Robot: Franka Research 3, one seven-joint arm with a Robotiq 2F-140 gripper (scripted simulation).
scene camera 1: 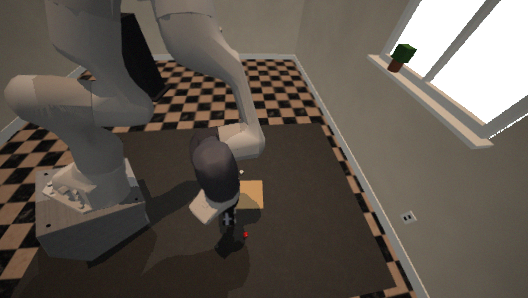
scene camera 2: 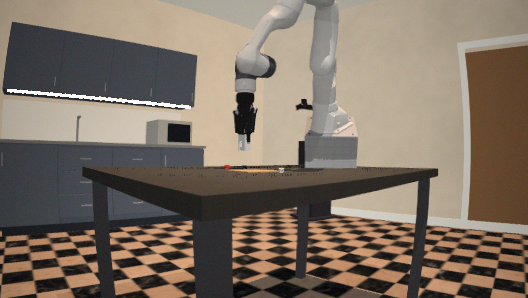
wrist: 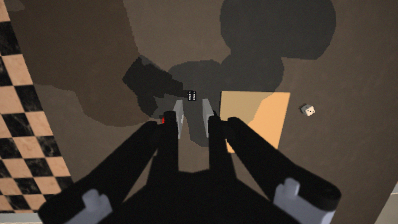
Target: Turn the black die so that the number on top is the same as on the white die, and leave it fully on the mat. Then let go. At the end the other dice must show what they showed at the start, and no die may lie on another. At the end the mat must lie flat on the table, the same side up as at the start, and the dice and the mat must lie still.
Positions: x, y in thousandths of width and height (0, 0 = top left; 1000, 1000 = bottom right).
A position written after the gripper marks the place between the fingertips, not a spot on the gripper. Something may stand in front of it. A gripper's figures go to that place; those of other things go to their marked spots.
Scene:
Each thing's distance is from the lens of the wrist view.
gripper (wrist: 484, 484): 22 cm
tan mat (wrist: 665, 502): 33 cm

